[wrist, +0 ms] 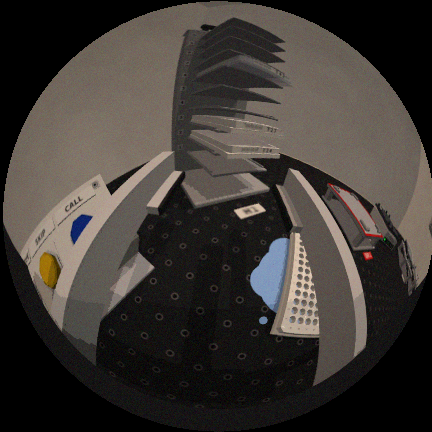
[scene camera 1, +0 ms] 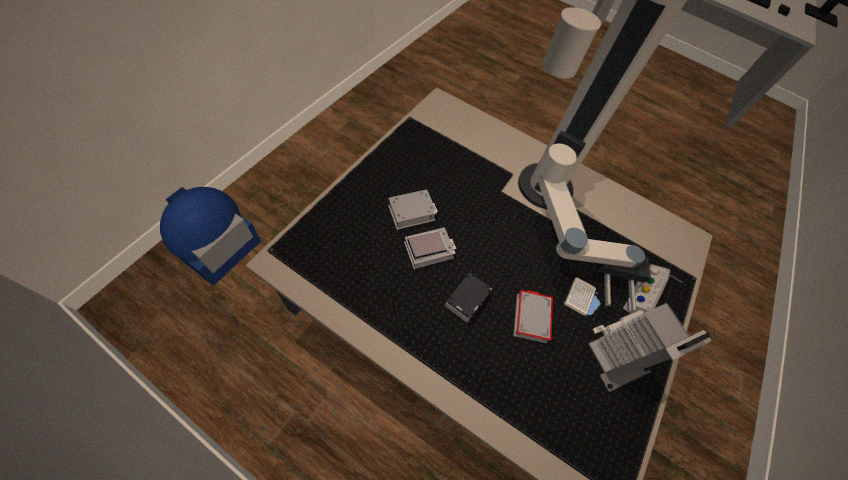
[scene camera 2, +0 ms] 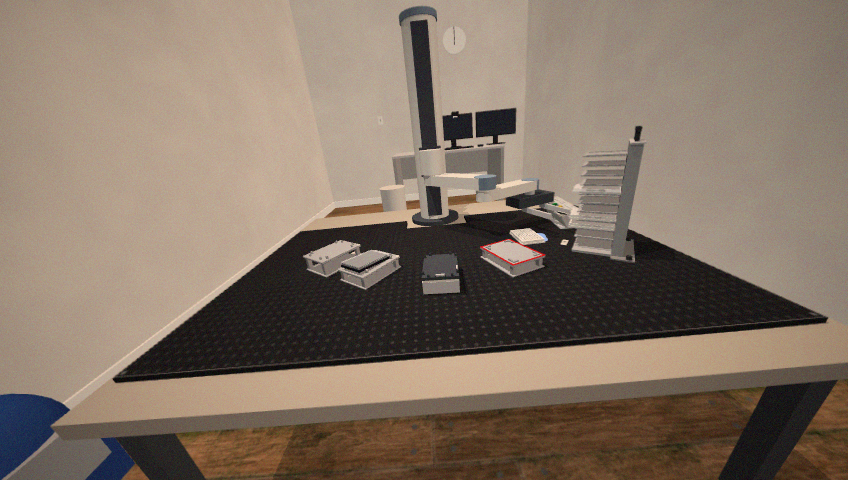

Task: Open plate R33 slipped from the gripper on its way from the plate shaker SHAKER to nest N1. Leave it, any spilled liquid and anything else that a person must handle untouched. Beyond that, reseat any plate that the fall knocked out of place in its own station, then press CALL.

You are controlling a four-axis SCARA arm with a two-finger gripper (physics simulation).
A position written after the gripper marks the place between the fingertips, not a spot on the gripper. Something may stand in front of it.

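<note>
A button box (wrist: 46, 249) is present. The gripper (scene camera 2: 560, 214), visible again as the same gripper (wrist: 230, 168), holds nothing.
</note>
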